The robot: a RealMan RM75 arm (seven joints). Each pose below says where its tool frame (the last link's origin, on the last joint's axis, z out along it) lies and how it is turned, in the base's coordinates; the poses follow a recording.
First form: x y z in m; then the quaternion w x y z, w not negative.
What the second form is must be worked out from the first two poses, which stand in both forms.
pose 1, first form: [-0.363 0.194 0.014 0.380 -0.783 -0.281 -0.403]
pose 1, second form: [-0.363 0.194 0.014 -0.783 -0.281 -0.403 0.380]
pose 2, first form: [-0.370 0.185 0.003 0.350 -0.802 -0.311 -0.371]
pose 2, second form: [-0.370 0.185 0.003 -0.802 -0.311 -0.371 0.350]
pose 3, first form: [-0.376 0.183 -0.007 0.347 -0.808 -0.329 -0.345]
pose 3, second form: [-0.376 0.183 -0.007 -0.808 -0.329 -0.345 0.347]
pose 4, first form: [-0.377 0.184 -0.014 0.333 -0.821 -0.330 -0.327]
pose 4, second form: [-0.377 0.184 -0.014 -0.821 -0.330 -0.327 0.333]
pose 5, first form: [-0.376 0.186 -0.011 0.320 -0.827 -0.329 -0.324]
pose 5, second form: [-0.376 0.186 -0.011 -0.827 -0.329 -0.324 0.320]
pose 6, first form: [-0.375 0.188 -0.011 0.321 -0.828 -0.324 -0.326]
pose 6, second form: [-0.375 0.188 -0.011 -0.828 -0.324 -0.326 0.321]
